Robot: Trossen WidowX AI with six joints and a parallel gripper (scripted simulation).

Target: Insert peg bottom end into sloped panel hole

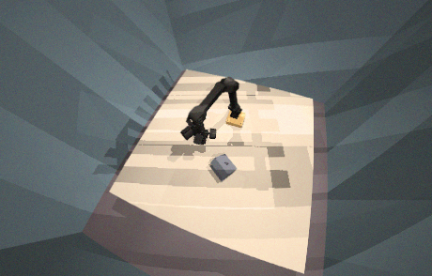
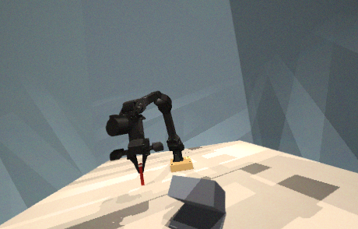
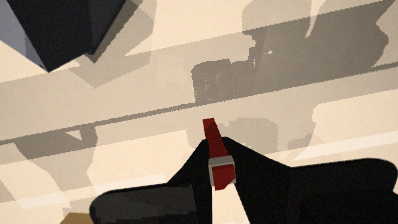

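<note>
The grey sloped panel lies 90 mm ahead of my gripper tip, 200 mm to the left of it and 40 mm below it. From my gripper tip the other things lie so: red peg 10 mm above.
</note>
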